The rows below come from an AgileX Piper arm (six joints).
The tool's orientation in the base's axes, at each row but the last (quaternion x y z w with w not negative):
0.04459, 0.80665, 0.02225, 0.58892
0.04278, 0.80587, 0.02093, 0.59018
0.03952, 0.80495, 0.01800, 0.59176
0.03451, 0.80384, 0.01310, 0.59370
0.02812, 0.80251, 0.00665, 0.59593
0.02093, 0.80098, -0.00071, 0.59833
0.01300, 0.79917, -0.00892, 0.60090
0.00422, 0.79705, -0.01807, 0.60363
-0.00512, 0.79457, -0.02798, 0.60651
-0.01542, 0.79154, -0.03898, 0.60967
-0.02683, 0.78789, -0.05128, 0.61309
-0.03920, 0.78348, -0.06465, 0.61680
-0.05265, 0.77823, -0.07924, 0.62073
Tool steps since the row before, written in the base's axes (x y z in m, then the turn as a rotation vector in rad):
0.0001, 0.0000, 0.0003, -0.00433, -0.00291, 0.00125
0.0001, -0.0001, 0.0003, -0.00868, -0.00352, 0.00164
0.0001, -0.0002, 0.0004, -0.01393, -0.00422, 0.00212
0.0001, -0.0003, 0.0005, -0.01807, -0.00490, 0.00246
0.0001, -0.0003, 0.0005, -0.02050, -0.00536, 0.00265
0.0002, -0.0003, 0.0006, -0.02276, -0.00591, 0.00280
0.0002, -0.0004, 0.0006, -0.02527, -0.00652, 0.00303
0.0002, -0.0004, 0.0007, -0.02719, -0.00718, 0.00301
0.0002, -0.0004, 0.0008, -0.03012, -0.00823, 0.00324
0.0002, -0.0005, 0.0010, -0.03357, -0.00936, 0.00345
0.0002, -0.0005, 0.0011, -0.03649, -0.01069, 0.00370
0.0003, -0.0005, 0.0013, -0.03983, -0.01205, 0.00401
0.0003, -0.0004, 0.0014, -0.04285, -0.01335, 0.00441
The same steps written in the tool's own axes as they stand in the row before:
-0.0003, 0.0000, 0.0000, -0.00016, -0.00298, -0.00446
-0.0003, -0.0001, 0.0000, 0.00071, -0.00375, -0.00871
-0.0004, -0.0002, 0.0000, 0.00176, -0.00463, -0.01385
-0.0005, -0.0003, 0.0000, 0.00259, -0.00546, -0.01789
-0.0005, -0.0003, 0.0000, 0.00309, -0.00600, -0.02026
-0.0006, -0.0003, 0.0000, 0.00357, -0.00662, -0.02246
-0.0006, -0.0004, 0.0000, 0.00404, -0.00731, -0.02491
-0.0007, -0.0004, 0.0000, 0.00459, -0.00802, -0.02673
-0.0008, -0.0004, 0.0000, 0.00518, -0.00916, -0.02958
-0.0010, -0.0006, 0.0000, 0.00595, -0.01038, -0.03291
-0.0011, -0.0006, 0.0000, 0.00657, -0.01179, -0.03574
-0.0013, -0.0007, 0.0000, 0.00725, -0.01324, -0.03898
-0.0013, -0.0007, 0.0000, 0.00778, -0.01464, -0.04194

